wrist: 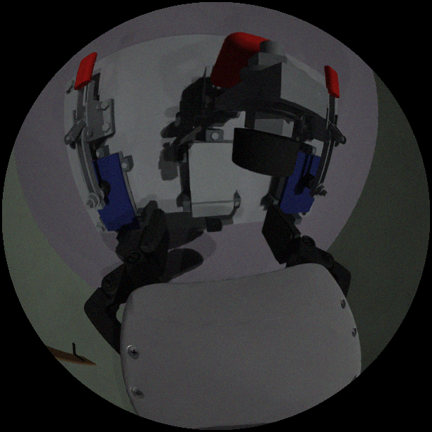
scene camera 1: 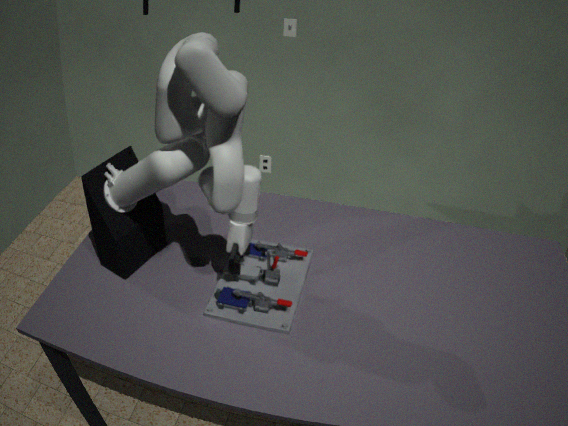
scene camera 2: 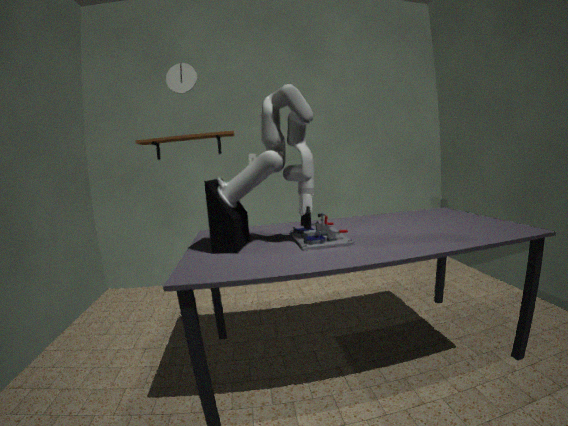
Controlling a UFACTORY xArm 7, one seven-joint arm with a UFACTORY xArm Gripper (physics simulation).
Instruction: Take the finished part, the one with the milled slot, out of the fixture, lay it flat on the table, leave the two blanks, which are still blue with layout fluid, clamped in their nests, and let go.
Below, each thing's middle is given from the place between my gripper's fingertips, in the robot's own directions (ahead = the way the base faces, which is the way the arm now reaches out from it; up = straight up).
I see the finished part point(wrist: 212, 175) 2 cm ahead of my hand and 3 cm below it. From my hand the other things lie so: fixture plate point(scene camera 1: 293, 273) (6 cm ahead, 1 cm to the right, 5 cm below).
